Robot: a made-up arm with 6 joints.
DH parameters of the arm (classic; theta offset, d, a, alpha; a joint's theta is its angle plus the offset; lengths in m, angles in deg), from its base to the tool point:
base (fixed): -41.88 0 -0.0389 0
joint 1: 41.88 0.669 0.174 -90
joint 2: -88.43 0 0.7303 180
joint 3: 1.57 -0.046 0.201 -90
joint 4: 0 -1.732 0.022 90
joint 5: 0 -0.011 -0.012 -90
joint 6: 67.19 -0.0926 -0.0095 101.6
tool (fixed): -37.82 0.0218 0 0
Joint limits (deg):
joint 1: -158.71..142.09
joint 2: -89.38..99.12
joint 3: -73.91..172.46
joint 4: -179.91..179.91
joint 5: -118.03..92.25
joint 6: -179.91..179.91
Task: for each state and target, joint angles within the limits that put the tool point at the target. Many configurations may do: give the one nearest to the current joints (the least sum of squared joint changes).
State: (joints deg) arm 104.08 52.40 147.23 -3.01 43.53 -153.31
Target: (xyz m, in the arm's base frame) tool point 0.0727 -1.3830 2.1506
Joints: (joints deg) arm 96.64 6.10 153.63 -2.72 42.37 -153.26
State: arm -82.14 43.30 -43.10 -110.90 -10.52 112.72
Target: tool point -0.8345 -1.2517 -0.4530
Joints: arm -123.32 42.61 -27.85 -111.47 -8.21 112.41
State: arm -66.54 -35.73 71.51 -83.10 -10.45 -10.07
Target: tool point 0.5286 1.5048 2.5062
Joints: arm -108.82 -58.08 64.52 -83.24 -16.77 -11.57
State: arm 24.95 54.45 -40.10 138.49 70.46 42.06
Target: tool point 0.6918 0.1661 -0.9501
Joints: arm 2.25 77.36 -21.47 140.44 64.38 42.28
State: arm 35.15 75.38 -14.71 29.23 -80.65 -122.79
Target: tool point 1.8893 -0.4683 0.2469
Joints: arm -14.78 34.35 -6.36 31.06 -84.83 -122.47
